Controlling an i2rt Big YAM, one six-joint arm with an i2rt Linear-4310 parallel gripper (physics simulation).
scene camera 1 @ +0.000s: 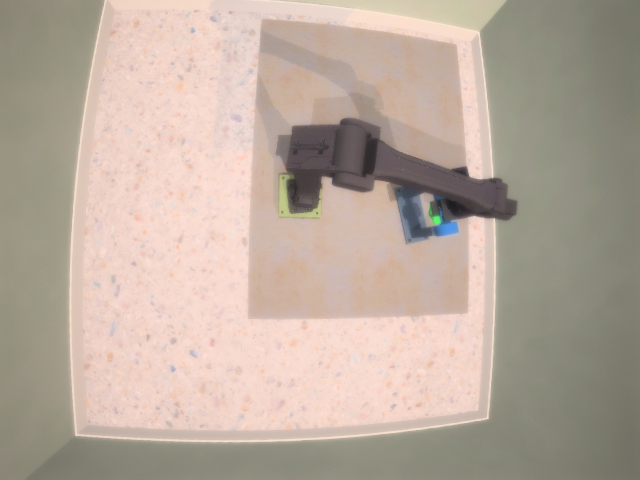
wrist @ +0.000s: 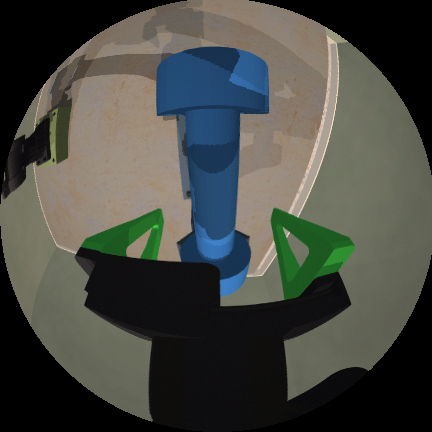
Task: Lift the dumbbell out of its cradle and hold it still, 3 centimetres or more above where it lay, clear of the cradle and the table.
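Where they show: gripper, between the fingertips: [scene camera 1: 443, 210] [wrist: 216, 213]; arm's base, origin of its link: [scene camera 1: 299, 196] [wrist: 42, 141].
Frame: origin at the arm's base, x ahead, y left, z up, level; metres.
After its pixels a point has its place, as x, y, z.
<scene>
The blue dumbbell [scene camera 1: 447, 228] {0.433, -0.174, 0.193} [wrist: 212, 175] {0.437, -0.075, 0.179} lies in its cradle at the right of the table mat in the scene view, partly covered by the arm. The cradle [scene camera 1: 409, 217] {0.427, -0.109, -0.046} [wrist: 183, 167] {0.404, -0.139, -0.046} is a slate-blue frame; its plate shows left of the dumbbell in both views, and its supports are mostly hidden. My gripper [scene camera 1: 436, 212] {0.446, -0.115, 0.161} [wrist: 216, 213] {0.446, -0.115, 0.161} is open, with green fingers standing wide on either side of the dumbbell's handle in the wrist view, nearer its lower end. Nothing is held between them. Whether the fingertips reach down to handle height is unclear.
The arm's yellow-green base plate [scene camera 1: 283, 206] {-0.062, -0.031, -0.003} [wrist: 60, 140] {0.074, -0.025, -0.023} sits on the left part of the brown mat [scene camera 1: 336, 268] {0.113, -0.275, -0.054}. The dark arm stretches over the mat to the right, above the dumbbell. The speckled table [scene camera 1: 165, 289] has a pale raised edge near the cradle's right side.
</scene>
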